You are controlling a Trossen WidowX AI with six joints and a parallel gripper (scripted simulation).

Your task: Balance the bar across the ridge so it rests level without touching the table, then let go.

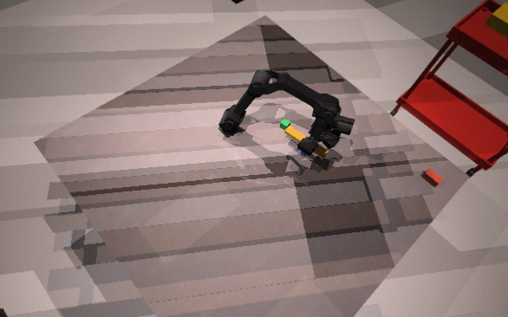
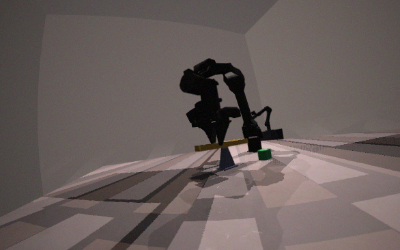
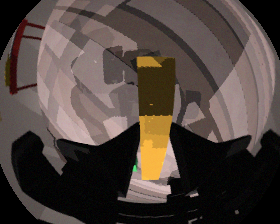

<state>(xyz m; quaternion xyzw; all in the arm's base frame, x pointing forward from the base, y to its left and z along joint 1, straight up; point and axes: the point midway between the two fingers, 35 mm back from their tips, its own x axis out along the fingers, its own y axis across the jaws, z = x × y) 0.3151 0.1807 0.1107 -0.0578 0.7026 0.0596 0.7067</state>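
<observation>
Now: gripper tip 3 cm past the yellow bar. From my gripper tip the other things lie so: small red block 42 cm ahead, 32 cm to the left, 6 cm below; green cube 17 cm behind, 2 cm to the left, 6 cm below.
</observation>
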